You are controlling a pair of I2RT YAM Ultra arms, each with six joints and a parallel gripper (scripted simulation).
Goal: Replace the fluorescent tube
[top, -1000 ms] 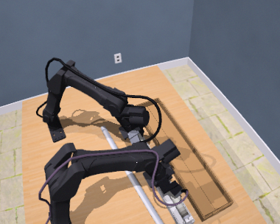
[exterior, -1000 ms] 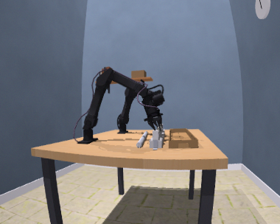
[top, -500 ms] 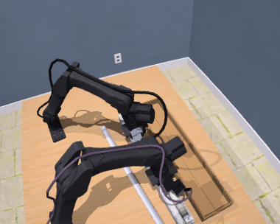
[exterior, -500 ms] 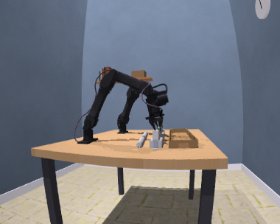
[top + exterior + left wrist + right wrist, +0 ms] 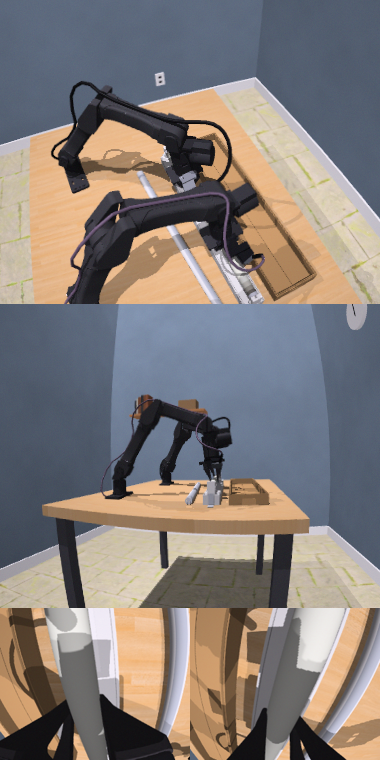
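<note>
Now: the old fluorescent tube 120 mm to the right of my left hand and 20 mm ahead of it. The rest, counted from my left hand: light fixture 120 mm to the right, 20 mm ahead, 10 mm below; LED tube 140 mm to the right, 80 mm behind, 50 mm below; brown carton 150 mm ahead, 90 mm to the right, 50 mm below.
My right gripper is now 12 cm to the right of the old fluorescent tube and 2 cm past it. Also, from my right hand: light fixture (12 cm to the left, 2 cm behind, 1 cm below); then LED tube (12 cm behind, 10 cm to the left, 5 cm below); then lampholder (18 cm to the right, 2 cm ahead).
</note>
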